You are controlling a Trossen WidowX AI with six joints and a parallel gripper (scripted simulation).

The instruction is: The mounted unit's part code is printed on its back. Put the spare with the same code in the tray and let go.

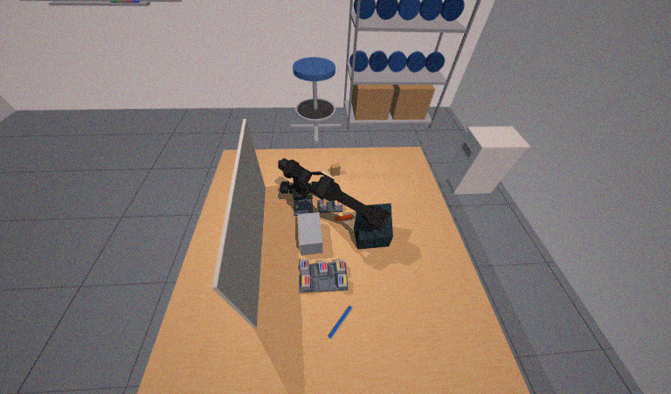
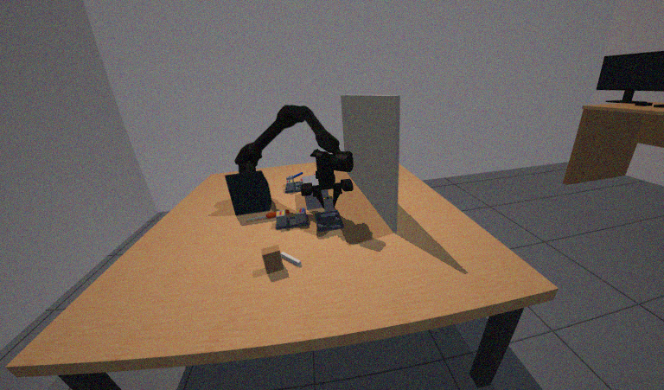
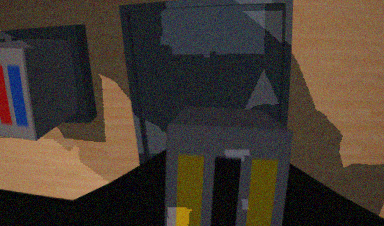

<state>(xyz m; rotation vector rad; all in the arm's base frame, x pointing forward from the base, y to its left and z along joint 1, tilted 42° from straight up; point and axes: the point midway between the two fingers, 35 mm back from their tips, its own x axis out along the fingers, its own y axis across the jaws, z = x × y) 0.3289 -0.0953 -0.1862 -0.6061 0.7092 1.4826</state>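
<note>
The grey tray is 60 mm below my gripper tip and 10 mm behind it. From my gripper tip the other things lie so: grey mounted unit: 210 mm to the left, 40 mm behind, 10 mm below; then grey spare: 30 mm above; then rack: 150 mm behind, 60 mm below, 30 mm to the left.
</note>
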